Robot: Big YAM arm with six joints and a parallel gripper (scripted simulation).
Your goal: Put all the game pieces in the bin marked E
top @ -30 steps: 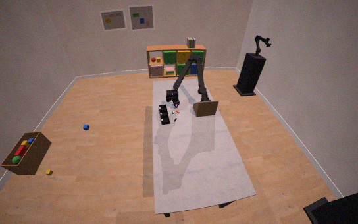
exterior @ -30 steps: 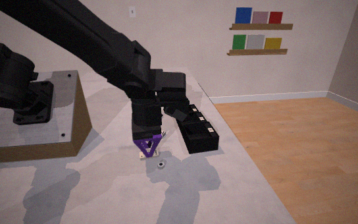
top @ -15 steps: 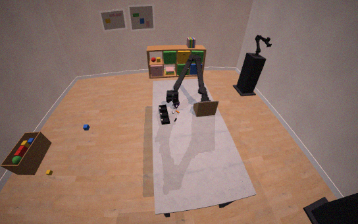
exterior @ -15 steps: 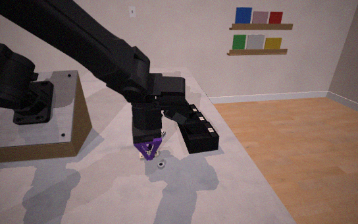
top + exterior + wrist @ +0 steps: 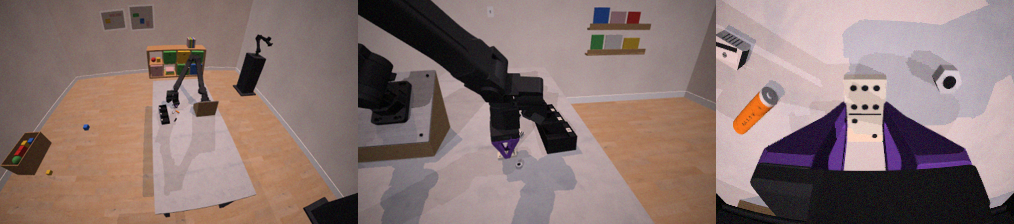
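My hand is 5 cm to the left of the grey metal nut, 3 cm short of it and 1 cm above it. Also, from my hand: cream domino right at my hand; black three-compartment bin tray 15 cm ahead, 12 cm to the left, 1 cm above; orange battery 8 cm to the left, 1 cm behind.
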